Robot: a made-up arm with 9 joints.
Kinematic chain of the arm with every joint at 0, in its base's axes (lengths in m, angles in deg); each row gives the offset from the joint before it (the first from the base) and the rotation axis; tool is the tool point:
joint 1: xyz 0 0 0.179 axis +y
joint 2: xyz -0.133 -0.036 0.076 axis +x
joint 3: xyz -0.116 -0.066 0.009 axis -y
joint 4: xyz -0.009 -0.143 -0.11 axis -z
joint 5: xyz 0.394 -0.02 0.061 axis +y
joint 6: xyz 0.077 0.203 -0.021 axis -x
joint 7: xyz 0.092 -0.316 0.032 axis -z
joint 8: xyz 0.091 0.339 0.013 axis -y
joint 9: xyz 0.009 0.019 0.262 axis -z
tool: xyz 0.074 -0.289 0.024
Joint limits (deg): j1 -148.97..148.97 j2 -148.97..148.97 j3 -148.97..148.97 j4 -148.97..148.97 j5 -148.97..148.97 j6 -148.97..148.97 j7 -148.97..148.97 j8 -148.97..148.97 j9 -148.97..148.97
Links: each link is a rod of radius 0.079 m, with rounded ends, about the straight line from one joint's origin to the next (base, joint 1, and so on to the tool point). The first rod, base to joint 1, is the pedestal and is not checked.
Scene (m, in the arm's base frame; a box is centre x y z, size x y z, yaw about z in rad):
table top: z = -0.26
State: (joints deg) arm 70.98 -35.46 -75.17 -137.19 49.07 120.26 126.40 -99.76 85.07
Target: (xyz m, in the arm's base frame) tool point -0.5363 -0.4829 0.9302
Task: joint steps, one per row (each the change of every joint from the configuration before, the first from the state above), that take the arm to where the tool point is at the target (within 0.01 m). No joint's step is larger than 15 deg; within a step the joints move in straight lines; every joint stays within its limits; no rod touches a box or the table.
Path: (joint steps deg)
1: -12.88 6.97 5.44 0.39 -6.41 -0.11 3.76 -1.12 -6.63
2: -12.88 6.98 5.44 0.38 -6.41 -0.11 3.76 -1.13 -6.64
3: -12.88 6.97 5.44 0.39 -6.42 -0.11 3.76 -1.12 -6.63
4: -12.88 6.98 5.44 0.38 -6.41 -0.11 3.77 -1.12 -6.64
5: -12.87 6.97 5.44 0.39 -6.41 -0.11 3.76 -1.13 -6.63
6: -12.88 6.97 5.44 0.39 -6.41 -0.11 3.76 -1.12 -6.63

